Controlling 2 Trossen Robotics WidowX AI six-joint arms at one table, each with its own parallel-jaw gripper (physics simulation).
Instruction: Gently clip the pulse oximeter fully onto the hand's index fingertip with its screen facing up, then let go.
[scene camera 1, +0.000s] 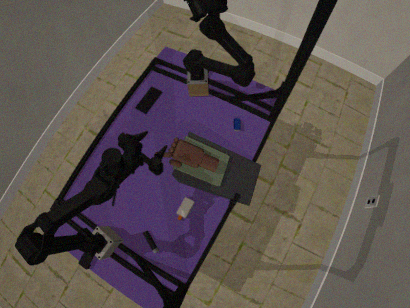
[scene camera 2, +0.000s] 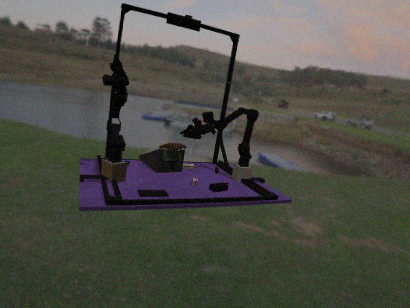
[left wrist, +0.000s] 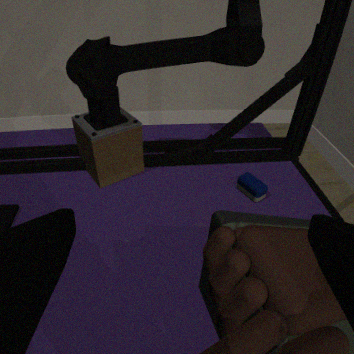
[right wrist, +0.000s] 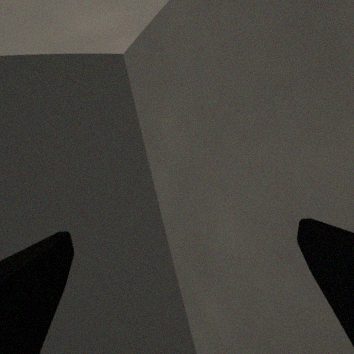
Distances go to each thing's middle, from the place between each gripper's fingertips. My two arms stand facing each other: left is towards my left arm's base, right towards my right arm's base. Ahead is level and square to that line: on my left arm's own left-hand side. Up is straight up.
The dark block (scene camera 1: 241, 175) is 220 mm behind my left hand, 40 mm to the right of it and 230 mm below it.
Right now my right hand is 35 cm past the dark block, 42 cm to the right of it and 61 cm above it.
